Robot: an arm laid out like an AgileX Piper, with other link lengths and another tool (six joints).
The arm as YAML. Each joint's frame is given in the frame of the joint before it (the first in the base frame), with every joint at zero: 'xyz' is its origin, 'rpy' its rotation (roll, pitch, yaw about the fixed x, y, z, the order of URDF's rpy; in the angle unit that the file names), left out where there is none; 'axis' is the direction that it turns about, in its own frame. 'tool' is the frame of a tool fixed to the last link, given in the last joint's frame.
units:
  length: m
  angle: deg
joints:
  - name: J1
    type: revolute
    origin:
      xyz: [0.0, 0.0, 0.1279]
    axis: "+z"
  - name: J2
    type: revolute
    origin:
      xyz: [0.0, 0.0, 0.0]
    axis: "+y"
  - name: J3
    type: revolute
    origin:
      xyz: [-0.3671, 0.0, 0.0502]
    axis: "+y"
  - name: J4
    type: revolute
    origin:
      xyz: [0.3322, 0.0, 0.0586]
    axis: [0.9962, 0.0, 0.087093]
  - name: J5
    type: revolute
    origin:
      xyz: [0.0, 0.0, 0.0]
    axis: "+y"
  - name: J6
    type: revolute
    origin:
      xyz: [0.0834, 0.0, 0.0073]
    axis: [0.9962, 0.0, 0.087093]
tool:
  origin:
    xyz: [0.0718, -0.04, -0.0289]
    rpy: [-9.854, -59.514, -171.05]
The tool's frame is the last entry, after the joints.
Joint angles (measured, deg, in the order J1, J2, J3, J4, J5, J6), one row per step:
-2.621 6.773 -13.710 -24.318 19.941 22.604
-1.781 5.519 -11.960 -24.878 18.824 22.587
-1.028 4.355 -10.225 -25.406 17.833 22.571
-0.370 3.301 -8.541 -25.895 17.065 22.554
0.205 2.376 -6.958 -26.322 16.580 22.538
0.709 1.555 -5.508 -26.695 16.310 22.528
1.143 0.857 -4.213 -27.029 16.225 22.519
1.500 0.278 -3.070 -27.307 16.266 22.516
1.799 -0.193 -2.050 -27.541 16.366 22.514
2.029 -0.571 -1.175 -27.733 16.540 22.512
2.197 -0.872 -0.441 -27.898 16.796 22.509
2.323 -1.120 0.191 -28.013 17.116 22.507
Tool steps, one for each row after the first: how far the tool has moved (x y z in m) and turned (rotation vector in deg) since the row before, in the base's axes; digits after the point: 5 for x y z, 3 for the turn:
0.00067 0.00179 -0.00869 -0.679 -0.492 1.184
0.00072 0.00162 -0.00911 -0.623 -0.309 1.065
0.00064 0.00133 -0.00951 -0.559 -0.053 0.897
0.00047 0.00101 -0.00968 -0.473 0.225 0.713
0.00029 0.00074 -0.00937 -0.400 0.385 0.564
0.00013 0.00047 -0.00880 -0.353 0.517 0.423
0.00001 0.00027 -0.00813 -0.289 0.594 0.300
-0.00003 0.00015 -0.00750 -0.246 0.631 0.223
-0.00015 -0.00001 -0.00668 -0.204 0.645 0.127
-0.00030 -0.00019 -0.00587 -0.178 0.654 0.031
-0.00041 -0.00028 -0.00532 -0.127 0.662 -0.035

